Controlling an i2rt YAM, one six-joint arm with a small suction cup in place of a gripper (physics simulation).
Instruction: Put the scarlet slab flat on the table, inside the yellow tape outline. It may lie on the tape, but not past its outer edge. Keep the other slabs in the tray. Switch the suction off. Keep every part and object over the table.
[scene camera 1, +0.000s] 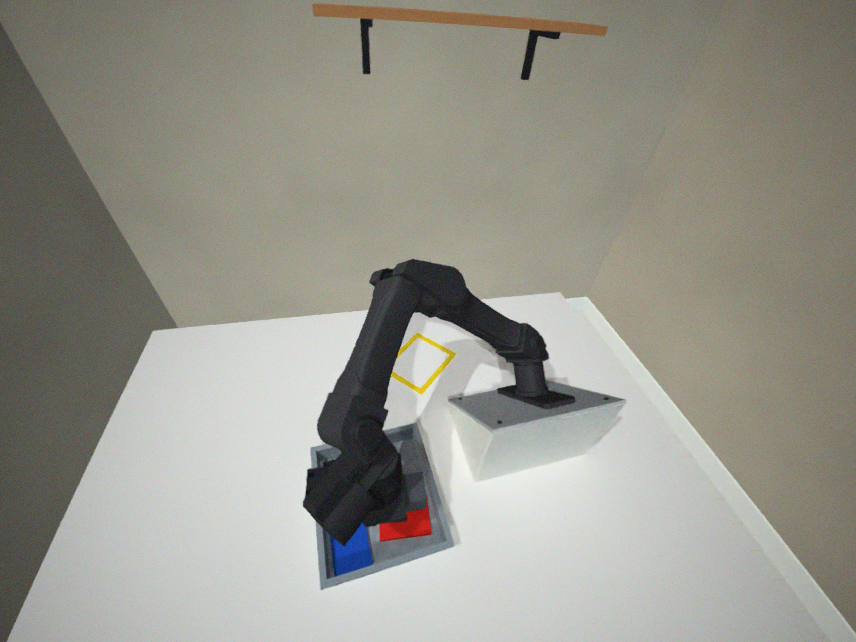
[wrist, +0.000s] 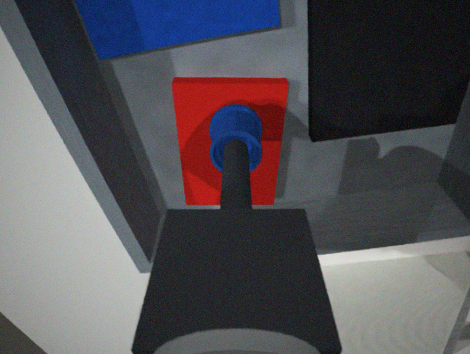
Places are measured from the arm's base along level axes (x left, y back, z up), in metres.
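Pixels of known places: end effector, tool point: (wrist: 235, 129); arm's base, origin of the base link: (scene camera 1: 532, 397).
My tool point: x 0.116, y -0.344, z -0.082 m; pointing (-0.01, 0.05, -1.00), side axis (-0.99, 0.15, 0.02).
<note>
For each thing: its top centre in the pictures, then the offset to it from my tool point. "*": a spot on its surface instead.
- scarlet slab, middle of its top: (wrist: 230, 152) (scene camera 1: 404, 517) dx +0.008, dy +0.028, dz -0.019 m
- grey tray, surface spot: (wrist: 91, 170) (scene camera 1: 400, 559) * dx +0.079, dy +0.001, dz +0.019 m
- blue slab, middle of its top: (scene camera 1: 349, 540) dx +0.019, dy -0.078, dz -0.018 m
- black slab, middle of its top: (wrist: 402, 19) dx -0.094, dy -0.040, dz -0.018 m
- yellow tape outline, surface spot: (scene camera 1: 438, 373) * dx -0.310, dy +0.204, dz -0.030 m
The scarlet slab (scene camera 1: 414, 529) (wrist: 270, 162) lies flat in the grey tray (scene camera 1: 387, 565) (wrist: 91, 170), near one corner. My suction cup (wrist: 235, 125), blue on a dark stem, is over the slab's middle in the wrist view, with suction off. Whether it touches the slab or hangs just above it, I cannot tell. The arm hides the cup in the scene view. A blue slab (scene camera 1: 352, 551) (wrist: 200, 25) and a black slab (wrist: 385, 65) also lie in the tray. The yellow tape outline (scene camera 1: 438, 373) is on the table behind the tray, partly hidden by the arm.
The arm's pale base block (scene camera 1: 539, 442) stands right of the tray and the outline. The tray's raised walls surround the slabs. The arm reaches over the tray's left part. A wooden shelf (scene camera 1: 456, 19) is high on the back wall.
</note>
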